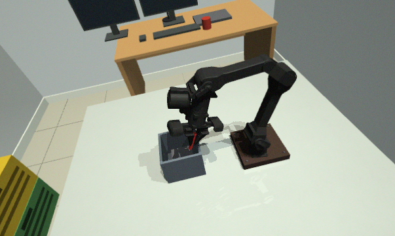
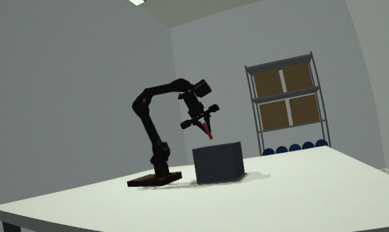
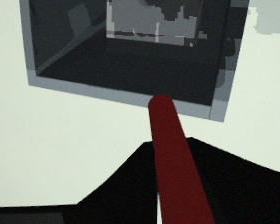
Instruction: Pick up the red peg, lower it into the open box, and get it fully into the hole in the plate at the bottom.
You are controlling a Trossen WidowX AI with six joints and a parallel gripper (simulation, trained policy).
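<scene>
My gripper tip is now 6 cm short of the pale plate, 6 cm to the left of it and 15 cm above it. The rest, counted from my gripper tip: red peg (1 cm to the right, 1 cm above).
</scene>
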